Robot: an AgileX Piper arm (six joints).
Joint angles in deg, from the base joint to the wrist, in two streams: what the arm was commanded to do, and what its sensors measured. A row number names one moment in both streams.
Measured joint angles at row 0:
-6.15, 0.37, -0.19, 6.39, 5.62, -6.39
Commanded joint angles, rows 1 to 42:
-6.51, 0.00, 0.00, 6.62, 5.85, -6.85
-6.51, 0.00, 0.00, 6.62, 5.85, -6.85
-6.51, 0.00, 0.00, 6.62, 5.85, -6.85
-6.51, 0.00, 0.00, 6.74, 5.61, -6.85
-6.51, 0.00, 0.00, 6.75, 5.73, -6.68
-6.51, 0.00, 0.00, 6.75, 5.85, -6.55
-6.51, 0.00, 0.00, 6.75, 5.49, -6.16
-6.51, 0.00, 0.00, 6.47, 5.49, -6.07
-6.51, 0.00, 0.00, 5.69, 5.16, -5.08
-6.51, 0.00, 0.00, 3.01, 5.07, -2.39
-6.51, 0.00, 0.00, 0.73, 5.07, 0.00
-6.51, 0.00, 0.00, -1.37, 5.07, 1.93
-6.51, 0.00, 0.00, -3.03, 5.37, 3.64
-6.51, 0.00, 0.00, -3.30, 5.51, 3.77
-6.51, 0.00, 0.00, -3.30, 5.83, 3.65
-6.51, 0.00, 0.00, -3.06, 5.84, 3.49
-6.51, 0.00, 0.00, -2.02, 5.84, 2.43
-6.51, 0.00, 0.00, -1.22, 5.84, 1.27
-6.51, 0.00, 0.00, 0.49, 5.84, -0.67
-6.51, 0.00, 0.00, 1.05, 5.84, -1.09
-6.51, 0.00, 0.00, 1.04, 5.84, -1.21
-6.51, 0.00, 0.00, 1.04, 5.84, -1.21
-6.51, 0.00, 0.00, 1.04, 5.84, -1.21
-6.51, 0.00, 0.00, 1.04, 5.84, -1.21
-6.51, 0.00, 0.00, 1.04, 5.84, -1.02
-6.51, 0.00, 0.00, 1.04, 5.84, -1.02
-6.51, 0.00, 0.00, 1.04, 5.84, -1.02
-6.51, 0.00, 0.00, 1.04, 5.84, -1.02
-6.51, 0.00, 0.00, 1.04, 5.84, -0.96
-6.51, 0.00, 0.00, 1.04, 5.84, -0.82
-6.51, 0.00, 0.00, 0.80, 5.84, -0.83
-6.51, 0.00, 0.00, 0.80, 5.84, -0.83
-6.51, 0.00, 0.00, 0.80, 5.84, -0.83
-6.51, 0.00, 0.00, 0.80, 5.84, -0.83
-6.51, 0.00, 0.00, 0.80, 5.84, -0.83
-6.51, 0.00, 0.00, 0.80, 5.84, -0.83
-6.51, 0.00, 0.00, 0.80, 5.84, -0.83
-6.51, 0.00, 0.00, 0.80, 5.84, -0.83
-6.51, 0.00, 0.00, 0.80, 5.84, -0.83
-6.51, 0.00, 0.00, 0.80, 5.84, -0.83
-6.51, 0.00, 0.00, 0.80, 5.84, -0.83
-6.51, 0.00, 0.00, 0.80, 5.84, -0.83
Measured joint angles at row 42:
-6.15, 0.37, -0.19, 0.82, 5.61, -0.60
